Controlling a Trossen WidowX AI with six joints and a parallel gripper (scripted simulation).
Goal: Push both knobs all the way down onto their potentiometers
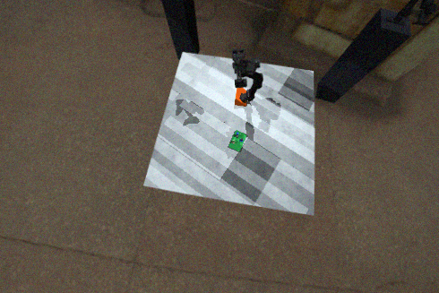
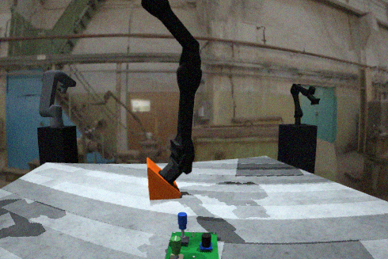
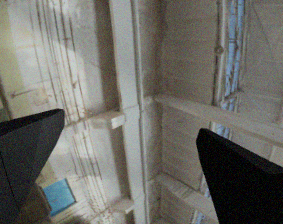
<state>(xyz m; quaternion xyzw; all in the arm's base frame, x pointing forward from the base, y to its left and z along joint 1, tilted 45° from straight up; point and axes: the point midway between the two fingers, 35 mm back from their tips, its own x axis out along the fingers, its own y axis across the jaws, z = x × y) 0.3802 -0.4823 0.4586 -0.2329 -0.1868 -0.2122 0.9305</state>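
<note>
Now: the blue knob 30 mm ahead of my gripper tip, 70 mm to the left of it and 720 mm below it. From my gripper tip the other things lie so: green knob: 90 mm ahead, 60 mm to the left, 740 mm below.
</note>
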